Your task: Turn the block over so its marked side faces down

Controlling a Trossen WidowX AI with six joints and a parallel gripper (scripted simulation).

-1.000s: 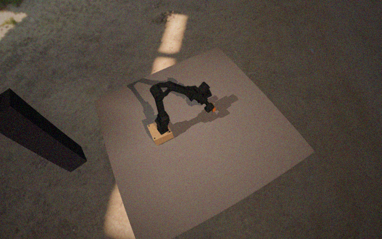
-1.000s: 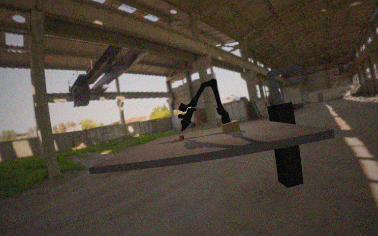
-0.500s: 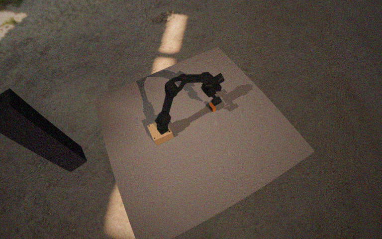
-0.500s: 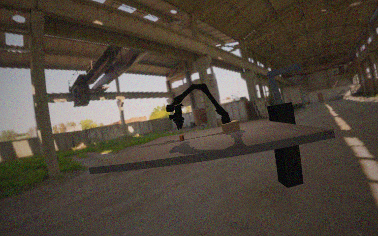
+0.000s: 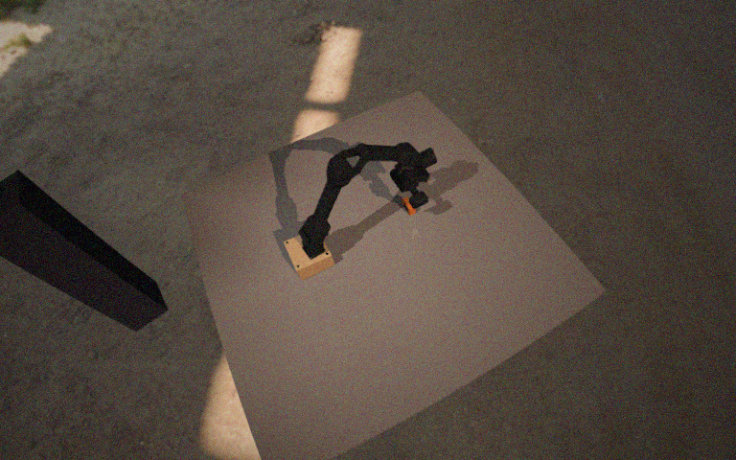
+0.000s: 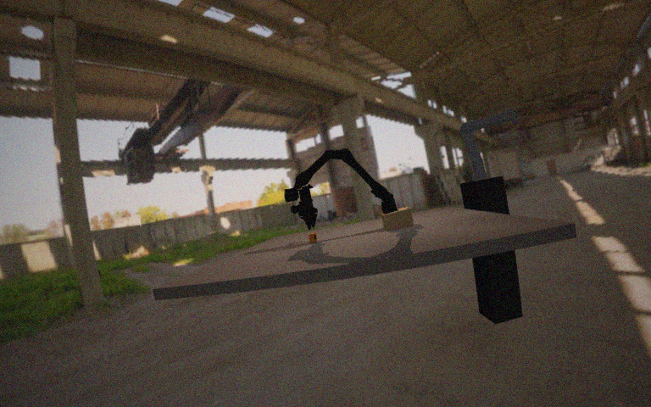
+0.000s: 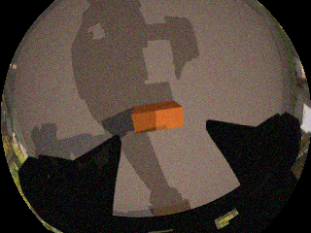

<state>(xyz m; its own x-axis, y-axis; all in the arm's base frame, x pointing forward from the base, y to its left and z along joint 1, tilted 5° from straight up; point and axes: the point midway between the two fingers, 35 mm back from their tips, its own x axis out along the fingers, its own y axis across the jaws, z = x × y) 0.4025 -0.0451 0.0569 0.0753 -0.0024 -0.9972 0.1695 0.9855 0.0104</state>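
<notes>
Now: gripper tip 50 mm above the orange block.
</notes>
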